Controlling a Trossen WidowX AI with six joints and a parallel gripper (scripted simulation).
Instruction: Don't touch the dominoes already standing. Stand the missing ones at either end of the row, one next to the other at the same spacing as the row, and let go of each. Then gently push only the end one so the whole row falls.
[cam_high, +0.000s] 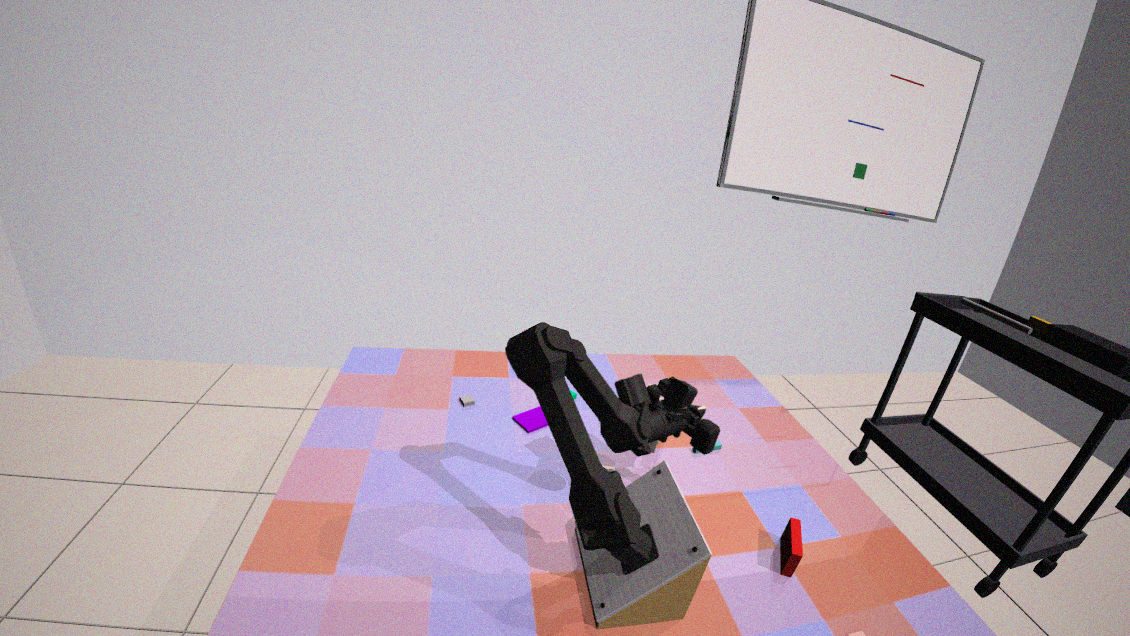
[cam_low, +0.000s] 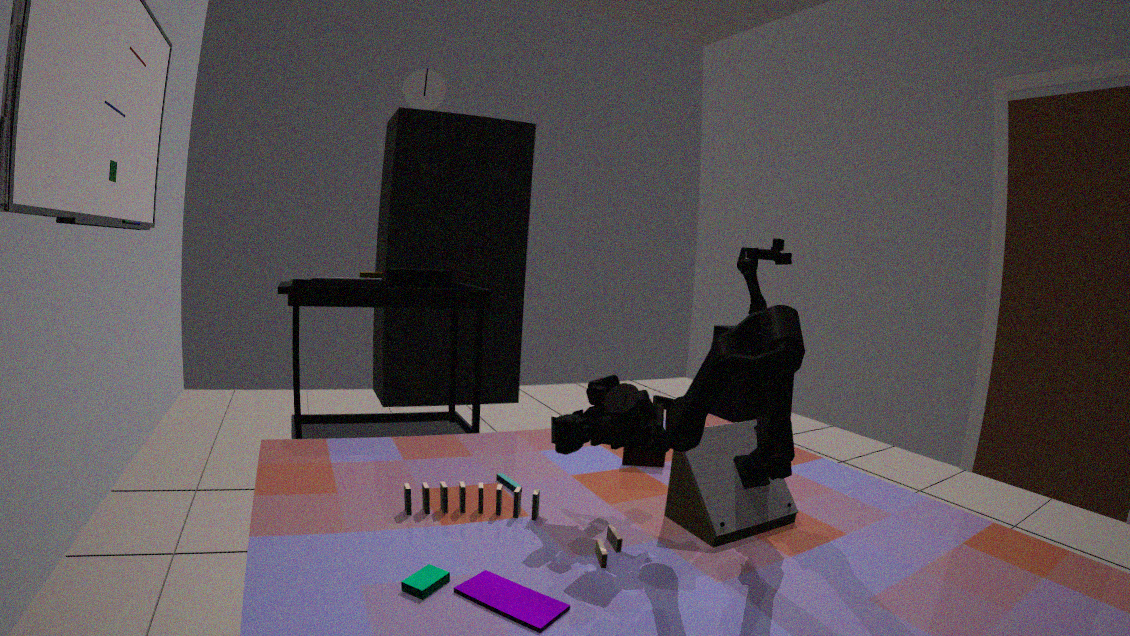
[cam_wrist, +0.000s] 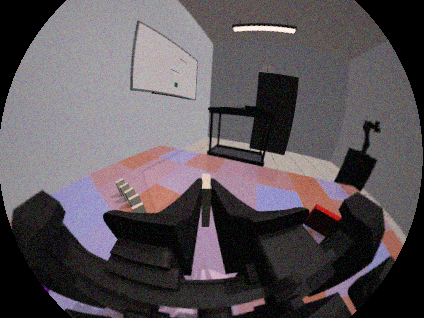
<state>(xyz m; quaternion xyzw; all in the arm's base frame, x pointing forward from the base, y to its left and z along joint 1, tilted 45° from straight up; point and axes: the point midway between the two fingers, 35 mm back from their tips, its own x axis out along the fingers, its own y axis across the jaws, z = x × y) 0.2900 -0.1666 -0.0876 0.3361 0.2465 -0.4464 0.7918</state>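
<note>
Right now my gripper tip is 15 cm above the teal bar, 8 cm to the left of it and 6 cm short of it. Also, from my gripper tip: purple plate 32 cm to the left, 19 cm ahead, 16 cm below; red block 27 cm behind, 13 cm below, 12 cm to the right; green block 29 cm ahead, 26 cm to the left, 15 cm below.
</note>
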